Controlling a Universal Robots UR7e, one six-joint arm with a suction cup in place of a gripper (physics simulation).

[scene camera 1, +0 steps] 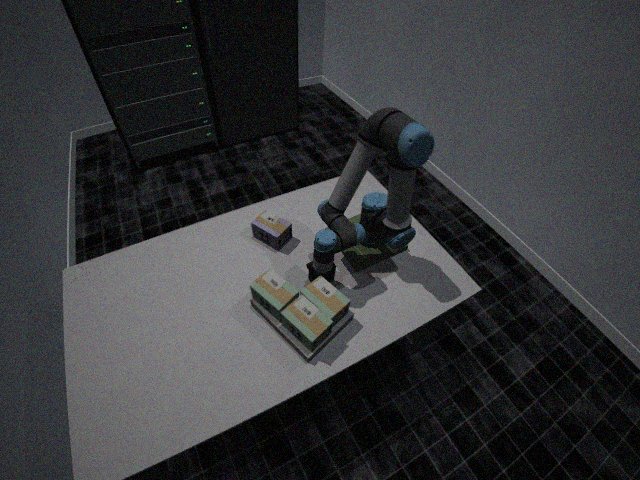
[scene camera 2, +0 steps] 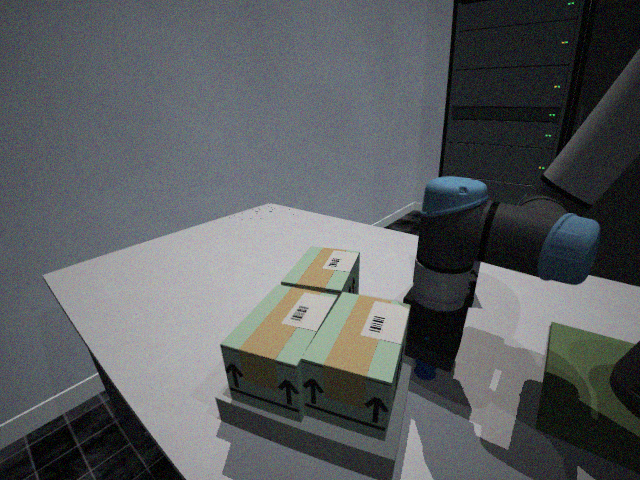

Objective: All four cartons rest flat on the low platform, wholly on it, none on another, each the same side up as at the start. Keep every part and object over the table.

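Frame: origin at the arm's base, x ahead, y left, z up, level; metres.
Seen in the pictures: hand at its tool point: (scene camera 2: pixel 424 371); arm's base at its link origin: (scene camera 1: pixel 371 235).
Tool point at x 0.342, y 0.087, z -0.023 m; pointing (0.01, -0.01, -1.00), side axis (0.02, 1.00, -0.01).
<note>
Pixels of each thing's top centre, then the offset from my tool point to it. Level surfaces: height alone.
- low platform at its top centre: (scene camera 2: pixel 337 344) (scene camera 1: pixel 301 306) dx +0.130, dy +0.062, dz +0.048 m
- lilac carton at its top centre: (scene camera 1: pixel 271 223) dx +0.039, dy -0.336, dz +0.096 m
- white table at its surface level: dz +0.000 m
Three green cartons lie flat and close together on the low platform (scene camera 1: pixel 309 355) (scene camera 2: pixel 310 440): one nearest the arm base (scene camera 1: pixel 324 295) (scene camera 2: pixel 356 335), one at the front (scene camera 1: pixel 306 319) (scene camera 2: pixel 273 325), one at the left (scene camera 1: pixel 272 290) (scene camera 2: pixel 320 268). None rests on another. A lilac carton (scene camera 1: pixel 271 230) stands on the table, apart from the platform; the wrist seems to hide it in scene camera 2. My suction gripper (scene camera 1: pixel 321 276) (scene camera 2: pixel 425 370) is low beside the carton nearest the base. Its blue cup shows bare in scene camera 2, with nothing hanging from it.
The white table (scene camera 1: pixel 155 335) (scene camera 2: pixel 170 289) carries everything. A green block (scene camera 1: pixel 367 255) (scene camera 2: pixel 578 372) stands by the arm base. Its near edge lies beyond the platform's front corner in scene camera 1. Dark server racks (scene camera 1: pixel 149 82) (scene camera 2: pixel 504 87) stand behind the table.
</note>
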